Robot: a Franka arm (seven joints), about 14 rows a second.
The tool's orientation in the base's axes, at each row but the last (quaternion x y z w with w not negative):
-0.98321, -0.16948, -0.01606, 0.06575
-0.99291, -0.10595, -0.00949, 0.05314
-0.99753, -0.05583, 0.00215, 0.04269
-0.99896, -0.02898, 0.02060, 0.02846
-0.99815, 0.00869, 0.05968, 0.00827
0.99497, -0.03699, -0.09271, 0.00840
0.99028, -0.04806, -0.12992, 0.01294
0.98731, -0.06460, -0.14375, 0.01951
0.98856, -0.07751, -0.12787, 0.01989
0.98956, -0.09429, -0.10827, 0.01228
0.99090, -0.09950, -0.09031, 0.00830
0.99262, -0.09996, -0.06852, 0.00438
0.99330, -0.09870, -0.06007, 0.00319
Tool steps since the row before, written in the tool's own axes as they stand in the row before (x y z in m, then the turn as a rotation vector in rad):
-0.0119, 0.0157, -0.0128, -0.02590, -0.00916, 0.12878
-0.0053, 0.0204, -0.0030, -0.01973, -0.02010, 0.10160
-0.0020, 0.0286, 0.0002, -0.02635, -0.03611, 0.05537
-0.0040, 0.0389, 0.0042, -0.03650, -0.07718, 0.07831
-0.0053, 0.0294, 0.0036, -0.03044, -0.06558, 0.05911
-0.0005, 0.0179, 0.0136, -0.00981, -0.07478, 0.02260
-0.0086, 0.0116, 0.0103, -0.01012, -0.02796, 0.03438
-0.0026, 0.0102, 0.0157, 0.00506, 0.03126, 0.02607
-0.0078, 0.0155, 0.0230, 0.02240, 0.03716, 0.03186
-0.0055, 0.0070, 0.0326, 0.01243, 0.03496, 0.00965
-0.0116, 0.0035, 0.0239, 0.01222, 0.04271, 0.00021
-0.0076, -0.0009, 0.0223, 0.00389, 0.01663, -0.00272
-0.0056, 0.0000, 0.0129, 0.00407, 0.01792, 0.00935
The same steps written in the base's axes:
-0.0061, -0.0203, 0.0101, -0.02627, 0.01733, -0.12786
-0.0009, -0.0213, 0.0007, -0.02276, 0.02633, -0.09952
0.0012, -0.0285, -0.0026, -0.03070, 0.03752, -0.05210
-0.0020, -0.0388, -0.0063, -0.04414, 0.07913, -0.07219
-0.0062, -0.0292, -0.0034, -0.03605, 0.06710, -0.05404
-0.0043, -0.0179, -0.0129, -0.00841, 0.07508, -0.02217
-0.0120, -0.0108, -0.0073, -0.01605, 0.02837, -0.03168
-0.0082, -0.0101, -0.0137, -0.00647, -0.03217, -0.02461
-0.0156, -0.0145, -0.0194, 0.00774, -0.04085, -0.03419
-0.0136, -0.0060, -0.0303, 0.00340, -0.03672, -0.01049
-0.0162, -0.0011, -0.0213, 0.00338, -0.04429, -0.00090
-0.0103, 0.0025, -0.0211, 0.00086, -0.01708, 0.00254
-0.0070, 0.0012, -0.0121, -0.00067, -0.01832, -0.00944

